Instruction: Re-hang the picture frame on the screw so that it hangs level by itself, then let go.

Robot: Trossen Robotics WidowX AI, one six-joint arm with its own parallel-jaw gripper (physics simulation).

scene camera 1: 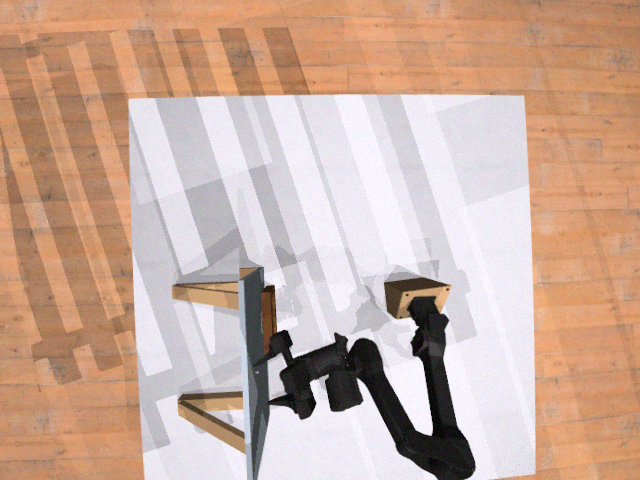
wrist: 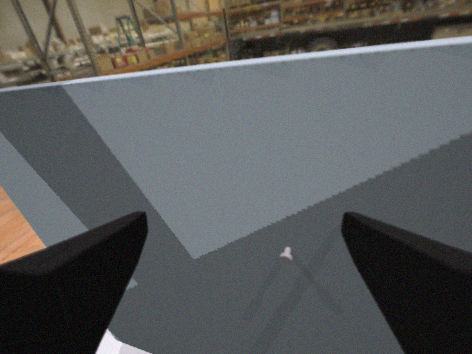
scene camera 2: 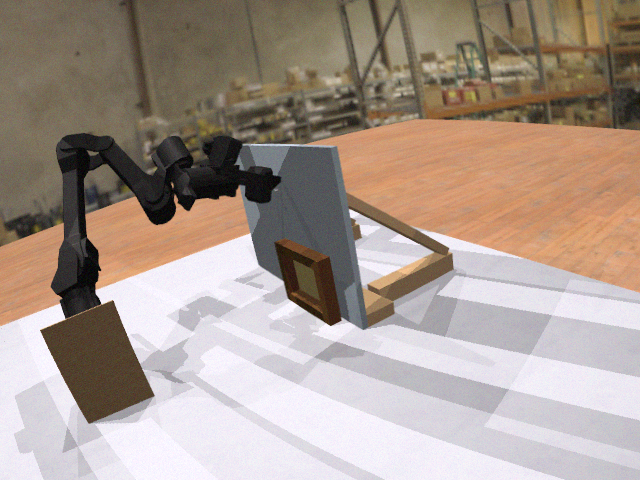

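Where they show: gripper, fingertip midpoint: (scene camera 1: 260,384) (wrist: 245,221); arm's base, origin of the base link: (scene camera 1: 420,303) (scene camera 2: 87,327).
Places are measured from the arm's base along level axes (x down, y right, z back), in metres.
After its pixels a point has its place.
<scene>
The brown picture frame (scene camera 1: 268,319) @(z -0.418, x 0.016, y -0.048 m) (scene camera 2: 303,250) @(z -0.422, x 0.016, y -0.043 m) is low at the board's near side in scene camera 2, against or close to its face, below and to one side of the screw. Whether it touches the mat is unclear. It does not show in the wrist view. The small pale screw (scene camera 1: 257,372) @(z -0.432, x -0.083, y -0.150 m) (scene camera 2: 276,189) @(z -0.434, x -0.082, y -0.149 m) (wrist: 286,254) @(z -0.431, x -0.085, y -0.149 m) sticks out of the blue-grey board (scene camera 1: 252,320) @(z -0.443, x -0.092, y -0.022 m) (scene camera 2: 310,206) @(z -0.443, x -0.065, y -0.022 m) (wrist: 225,150) @(z -0.436, x -0.140, y -0.176 m) with no frame on it. My gripper (scene camera 1: 263,382) @(z -0.420, x -0.114, y -0.164 m) (wrist: 245,221) @(z -0.420, x -0.114, y -0.164 m) is open and empty, close in front of the board. In the wrist view the screw appears between the fingers, slightly below the tips, right of centre.
Wooden braces (scene camera 1: 206,295) @(z -0.576, x -0.015, y 0.022 m) (scene camera 2: 413,273) @(z -0.605, x 0.108, y 0.034 m) support the board from behind. A tan block (scene camera 1: 417,297) @(z -0.020, x -0.026, y 0.021 m) (scene camera 2: 98,361) @(z -0.001, x 0.043, y 0.046 m) stands at the arm's base. The white mat (scene camera 1: 320,134) @(z -0.275, x 0.144, y 0.508 m) (scene camera 2: 413,413) @(z -0.378, x 0.144, y 0.326 m) lies under everything on the wooden floor (scene camera 1: 584,232) (scene camera 2: 516,170).
</scene>
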